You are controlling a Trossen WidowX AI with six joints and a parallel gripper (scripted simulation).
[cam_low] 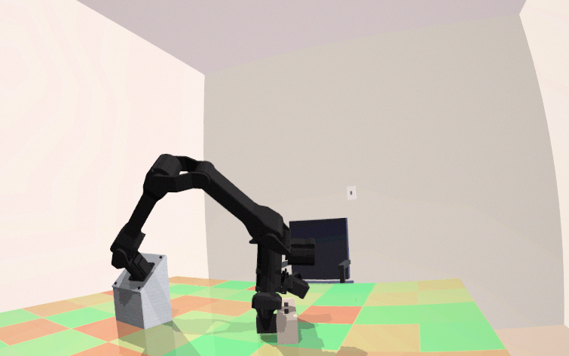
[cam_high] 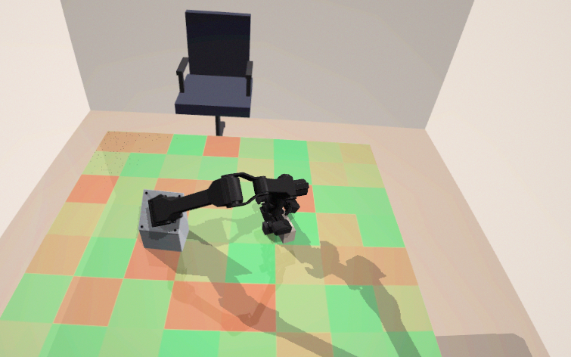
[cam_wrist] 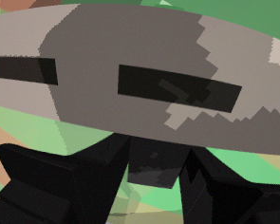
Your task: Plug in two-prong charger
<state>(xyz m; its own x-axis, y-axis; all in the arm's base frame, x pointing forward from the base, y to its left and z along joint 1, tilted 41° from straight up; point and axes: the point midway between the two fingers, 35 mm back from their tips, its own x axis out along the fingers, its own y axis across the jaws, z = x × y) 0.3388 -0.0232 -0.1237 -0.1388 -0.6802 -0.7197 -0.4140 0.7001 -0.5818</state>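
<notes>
My gripper tip is 2 cm short of the black two-prong charger, 1 cm to the right of it and 1 cm below it.
</notes>
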